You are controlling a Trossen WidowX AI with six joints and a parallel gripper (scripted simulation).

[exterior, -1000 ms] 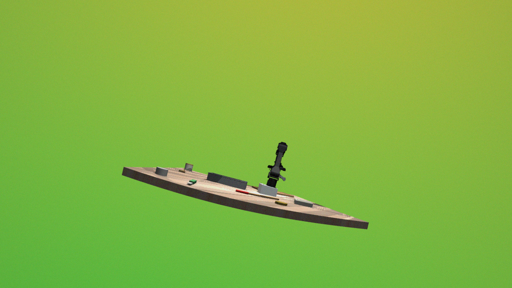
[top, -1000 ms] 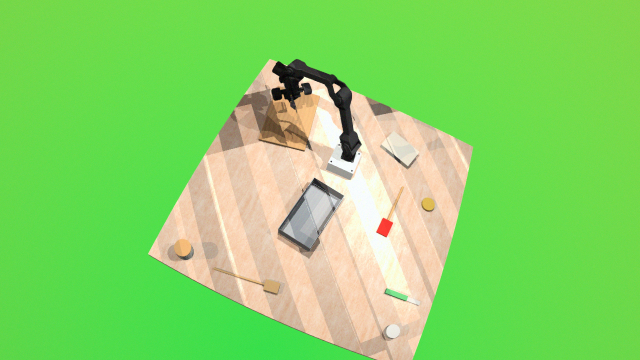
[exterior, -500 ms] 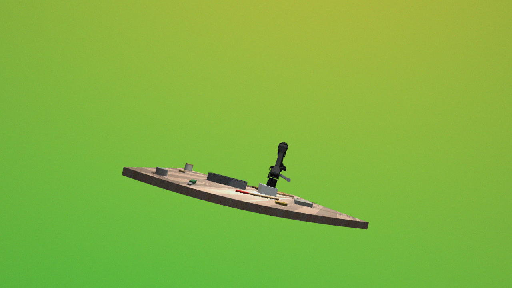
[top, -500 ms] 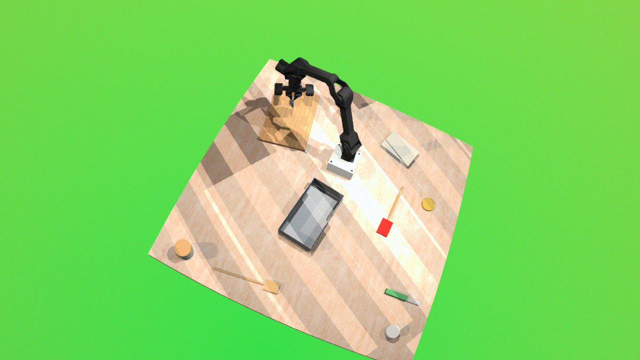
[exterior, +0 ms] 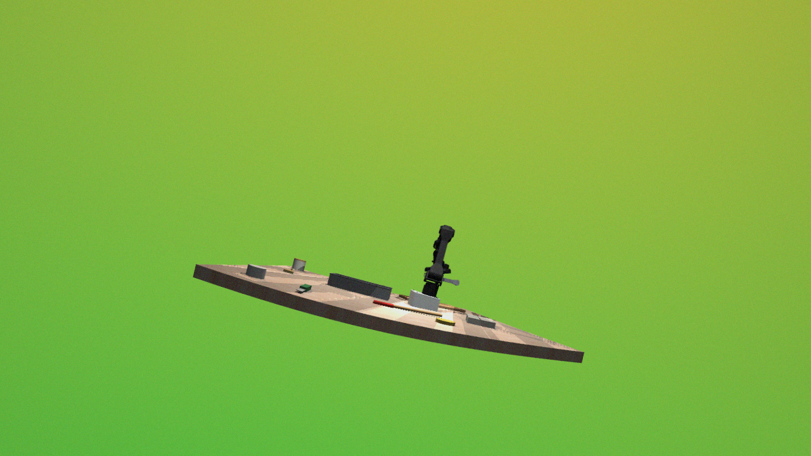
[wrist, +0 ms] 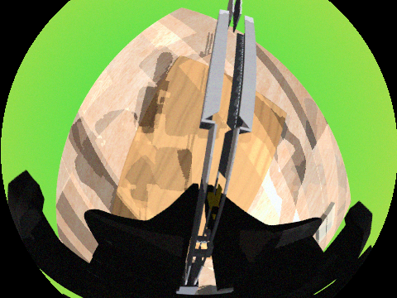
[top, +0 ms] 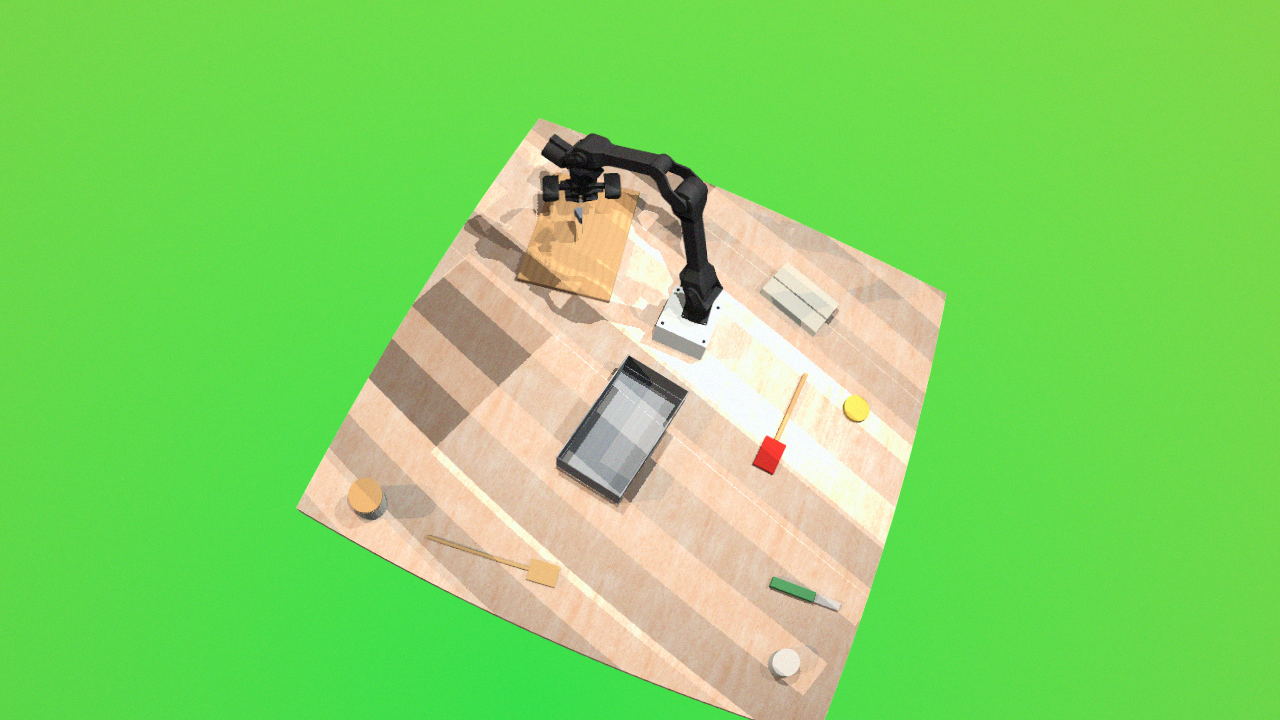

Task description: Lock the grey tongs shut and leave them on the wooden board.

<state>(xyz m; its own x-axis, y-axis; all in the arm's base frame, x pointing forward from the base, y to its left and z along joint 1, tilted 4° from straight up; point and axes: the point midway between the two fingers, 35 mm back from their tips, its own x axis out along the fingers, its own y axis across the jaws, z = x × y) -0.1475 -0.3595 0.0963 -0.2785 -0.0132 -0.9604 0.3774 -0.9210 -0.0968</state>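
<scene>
The wooden board is 130 mm below my gripper tip, 10 mm to the left of it and 10 mm ahead of it. The rest, counted from my gripper tip: roasting tin: 490 mm ahead, 280 mm to the left, 100 mm below; then white block: 610 mm to the left, 120 mm below, 10 mm behind.
</scene>
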